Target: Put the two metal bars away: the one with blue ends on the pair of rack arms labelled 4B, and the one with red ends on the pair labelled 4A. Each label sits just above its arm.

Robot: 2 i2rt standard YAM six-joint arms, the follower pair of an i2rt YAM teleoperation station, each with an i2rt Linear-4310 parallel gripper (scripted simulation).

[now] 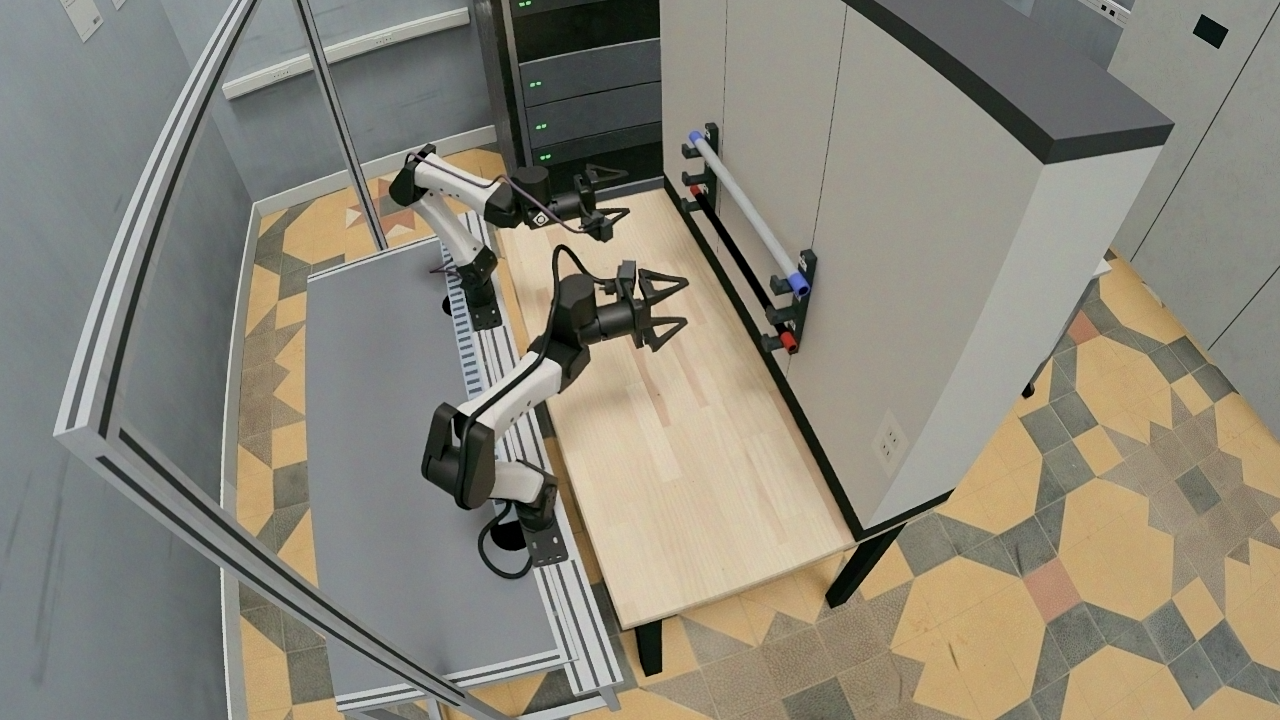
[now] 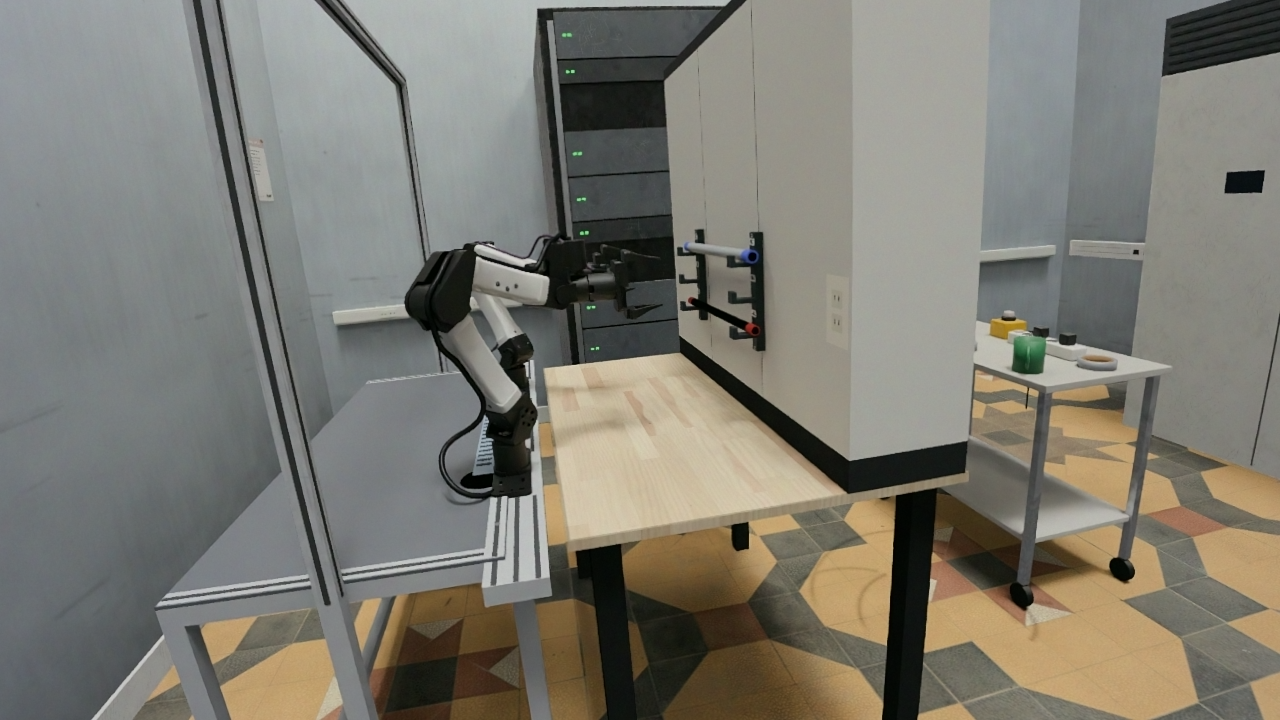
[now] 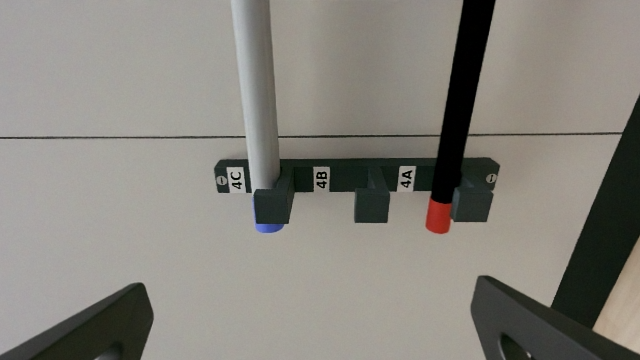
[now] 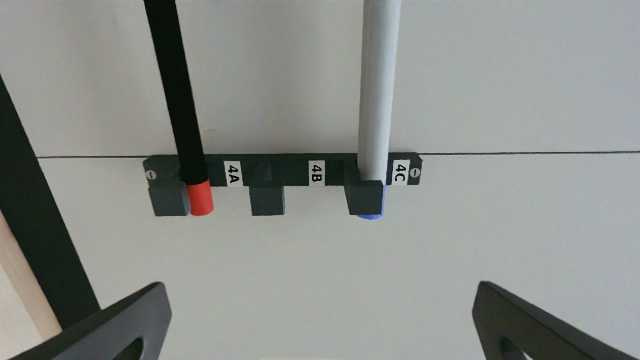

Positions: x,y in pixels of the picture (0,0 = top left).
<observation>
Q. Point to a red-ended bar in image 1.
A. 755,285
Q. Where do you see a rack upright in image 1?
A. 708,178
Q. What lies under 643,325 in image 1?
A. My right gripper.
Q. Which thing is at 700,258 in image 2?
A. A rack upright.
</observation>
